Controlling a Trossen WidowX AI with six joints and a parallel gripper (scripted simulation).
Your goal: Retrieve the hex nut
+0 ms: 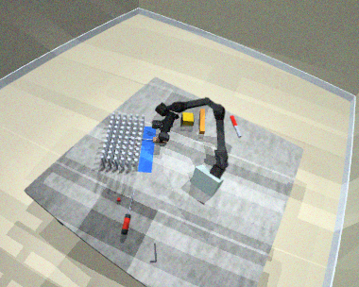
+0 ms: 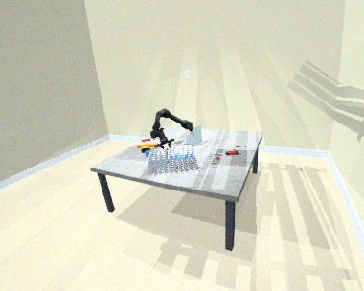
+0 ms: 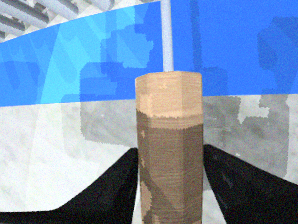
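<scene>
My gripper tip is 70 mm to the right of the blue taped strip, 50 mm short of it and 30 mm above it. The rest, counted from my gripper tip: orange bar: 330 mm to the right, 140 mm behind, 20 mm below; then wooden-handled tool: 90 mm ahead, 50 mm to the left; then blue block: 190 mm to the right, 40 mm ahead, 10 mm below.
</scene>
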